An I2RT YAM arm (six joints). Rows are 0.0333 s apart.
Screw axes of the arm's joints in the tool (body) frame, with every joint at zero. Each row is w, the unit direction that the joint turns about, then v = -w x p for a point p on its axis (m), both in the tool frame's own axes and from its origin. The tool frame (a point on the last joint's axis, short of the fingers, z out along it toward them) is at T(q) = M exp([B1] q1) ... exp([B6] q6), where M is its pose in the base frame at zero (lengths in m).
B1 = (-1, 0, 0, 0.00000, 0.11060, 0.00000)
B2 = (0, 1, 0, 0.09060, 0.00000, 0.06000)
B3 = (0, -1, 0, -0.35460, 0.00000, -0.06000)
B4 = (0, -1, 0, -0.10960, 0.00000, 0.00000)
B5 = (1, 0, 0, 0.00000, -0.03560, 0.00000)
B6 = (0, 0, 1, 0.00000, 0.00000, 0.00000)
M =
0 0 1 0.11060
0 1 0 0.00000
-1 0 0 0.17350
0 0 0 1
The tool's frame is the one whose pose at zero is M.
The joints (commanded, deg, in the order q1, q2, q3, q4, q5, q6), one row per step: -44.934 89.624 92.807 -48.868 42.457 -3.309; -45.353 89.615 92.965 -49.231 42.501 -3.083; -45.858 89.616 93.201 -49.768 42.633 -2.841; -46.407 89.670 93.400 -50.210 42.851 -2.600; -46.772 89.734 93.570 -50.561 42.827 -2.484; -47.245 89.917 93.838 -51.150 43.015 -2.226; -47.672 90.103 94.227 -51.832 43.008 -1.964; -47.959 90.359 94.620 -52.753 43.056 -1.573; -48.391 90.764 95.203 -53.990 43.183 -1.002; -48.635 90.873 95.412 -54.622 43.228 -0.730; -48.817 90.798 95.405 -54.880 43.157 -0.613; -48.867 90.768 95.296 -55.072 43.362 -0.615; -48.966 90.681 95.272 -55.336 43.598 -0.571
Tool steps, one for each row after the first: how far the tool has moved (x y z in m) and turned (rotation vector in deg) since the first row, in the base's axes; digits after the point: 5 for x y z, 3 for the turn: -0.00221 -0.00122 0.00048 0.090 -0.029 -0.569; -0.00498 -0.00263 0.00114 0.209 0.047 -1.294; -0.00774 -0.00443 0.00146 0.279 0.164 -2.122; -0.00946 -0.00564 0.00160 0.452 0.225 -2.532; -0.01161 -0.00742 0.00142 0.682 0.458 -3.272; -0.01355 -0.00891 0.00170 0.994 0.567 -3.835; -0.01490 -0.00991 0.00137 1.476 0.811 -4.366; -0.01677 -0.01161 0.00093 2.087 1.138 -5.196; -0.01814 -0.01220 0.00075 2.404 1.303 -5.620; -0.01939 -0.01230 0.00081 2.562 1.297 -5.820; -0.01999 -0.01219 0.00025 2.649 1.597 -6.005; -0.02106 -0.01198 0.00037 2.663 1.826 -6.284
